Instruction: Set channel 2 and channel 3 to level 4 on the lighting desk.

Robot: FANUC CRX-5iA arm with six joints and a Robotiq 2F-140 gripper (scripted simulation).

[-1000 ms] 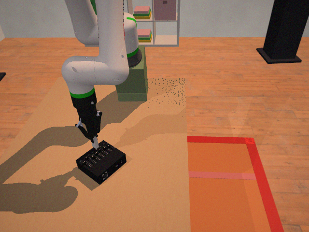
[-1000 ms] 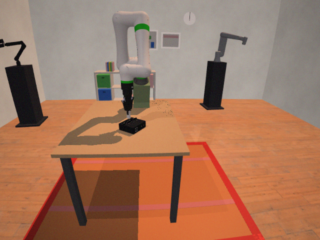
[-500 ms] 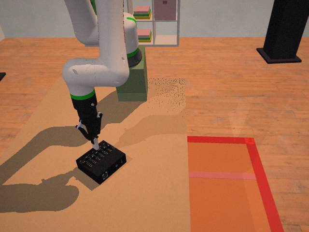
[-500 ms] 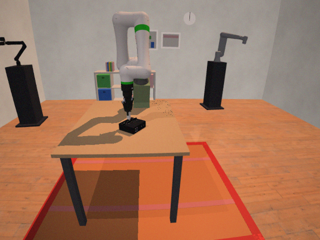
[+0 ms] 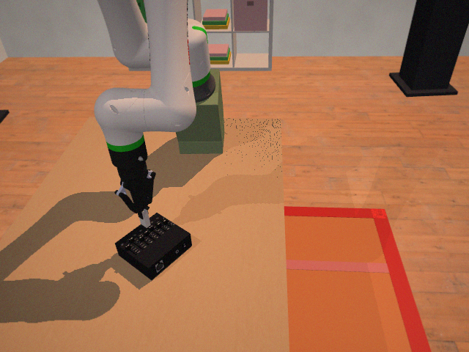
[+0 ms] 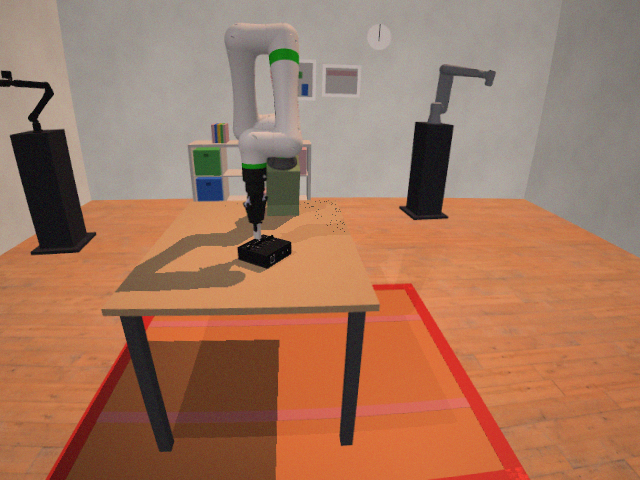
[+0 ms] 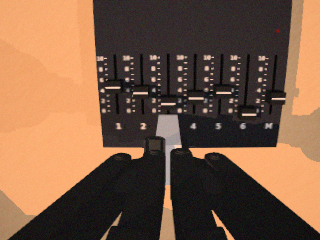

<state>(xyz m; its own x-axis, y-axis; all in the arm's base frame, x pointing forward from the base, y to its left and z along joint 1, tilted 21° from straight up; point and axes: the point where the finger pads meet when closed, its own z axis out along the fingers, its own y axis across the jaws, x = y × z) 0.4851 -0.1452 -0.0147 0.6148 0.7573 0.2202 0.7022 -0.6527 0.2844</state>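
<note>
My gripper is now 3 cm above the channel 3 fader cap, 2 cm to the right of it and 2 cm short of it. From my hand the other things lie so: channel 1 fader cap (6 cm to the left, 3 cm below, 1 cm behind); then channel 2 fader cap (4 cm to the left, 3 cm below, 1 cm ahead); then channel 6 fader cap (6 cm ahead, 3 cm to the right, 3 cm below).
</note>
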